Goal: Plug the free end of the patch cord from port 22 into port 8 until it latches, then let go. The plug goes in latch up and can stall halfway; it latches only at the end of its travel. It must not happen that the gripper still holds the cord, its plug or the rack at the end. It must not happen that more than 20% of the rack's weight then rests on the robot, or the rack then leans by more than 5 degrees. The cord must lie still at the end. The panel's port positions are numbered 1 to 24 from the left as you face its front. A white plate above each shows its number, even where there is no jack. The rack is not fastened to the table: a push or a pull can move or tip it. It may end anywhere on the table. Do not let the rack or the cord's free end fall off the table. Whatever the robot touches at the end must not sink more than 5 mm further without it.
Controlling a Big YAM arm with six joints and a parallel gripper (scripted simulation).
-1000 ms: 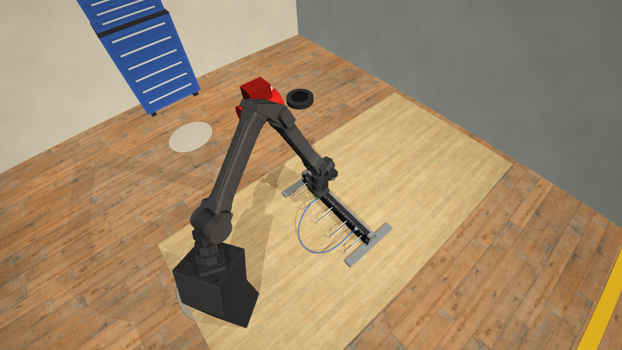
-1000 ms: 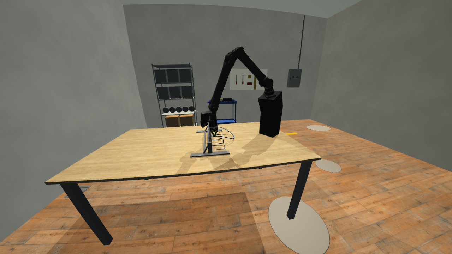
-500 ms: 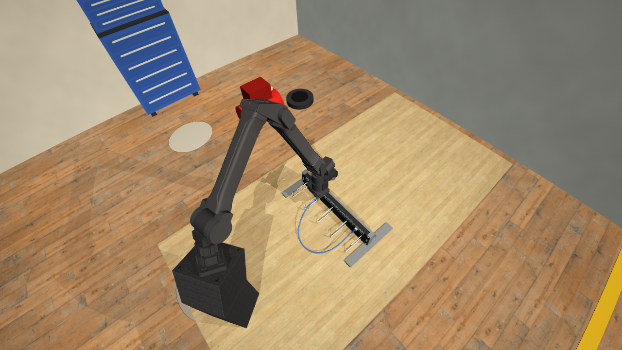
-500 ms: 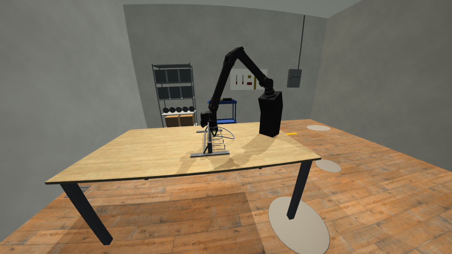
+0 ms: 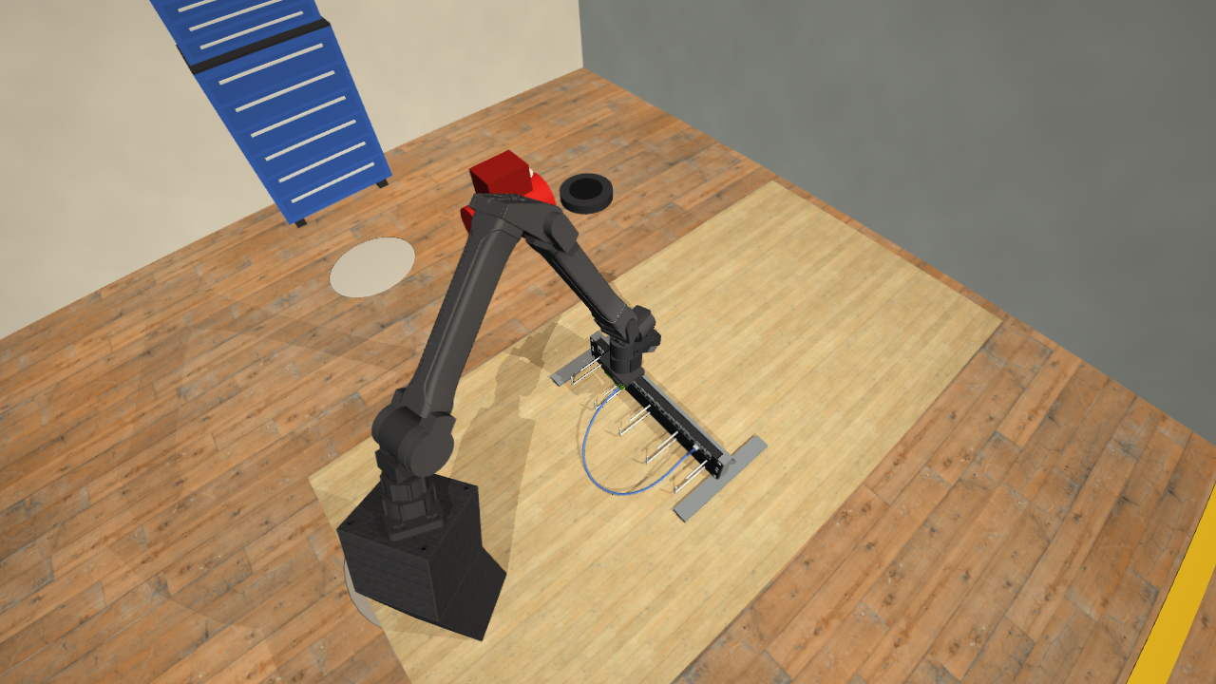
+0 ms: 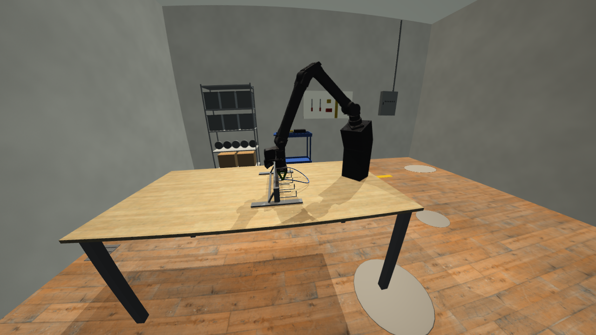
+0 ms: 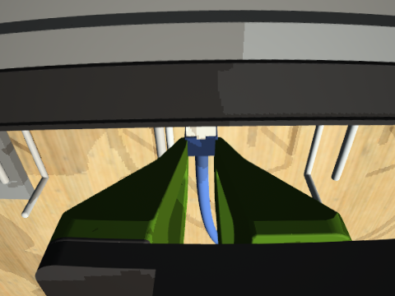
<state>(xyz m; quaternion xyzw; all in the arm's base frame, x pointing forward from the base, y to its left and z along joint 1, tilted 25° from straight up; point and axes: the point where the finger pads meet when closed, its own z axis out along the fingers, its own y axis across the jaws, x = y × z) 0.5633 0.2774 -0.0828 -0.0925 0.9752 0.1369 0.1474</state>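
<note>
The cord plug is 2 cm ahead of my hand and 1 cm to the left of it.
</note>
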